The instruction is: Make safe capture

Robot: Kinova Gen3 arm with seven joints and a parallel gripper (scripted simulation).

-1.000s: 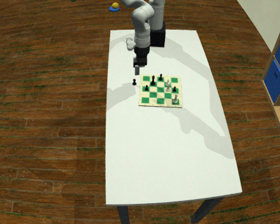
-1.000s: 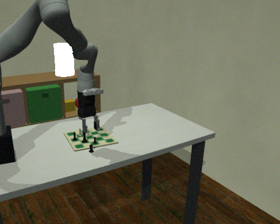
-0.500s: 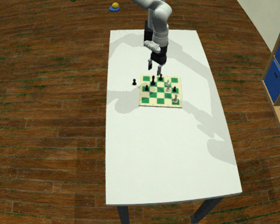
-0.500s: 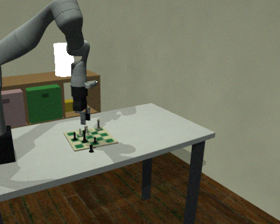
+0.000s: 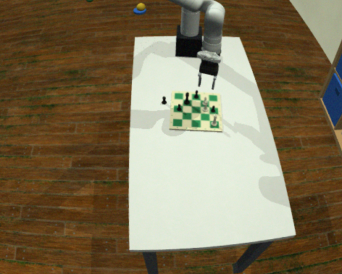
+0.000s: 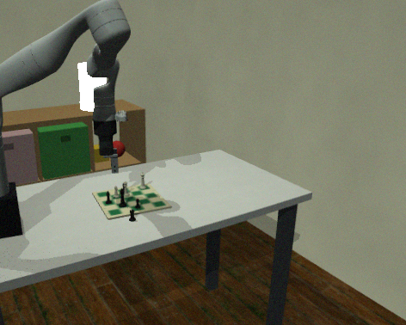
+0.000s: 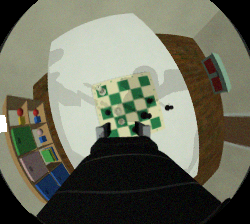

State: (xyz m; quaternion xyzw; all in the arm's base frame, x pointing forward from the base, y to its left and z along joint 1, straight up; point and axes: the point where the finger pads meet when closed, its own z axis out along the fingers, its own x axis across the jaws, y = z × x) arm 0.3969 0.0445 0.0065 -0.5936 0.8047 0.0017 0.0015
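Now: hand 120 mm above the green-and-cream chessboard, 40 mm to the left of it and 40 mm short of it. The rest, counted from my hand: tall white piece 120 mm ahead, 90 mm below, 30 mm to the left; tall black piece 90 mm below, 80 mm to the right.
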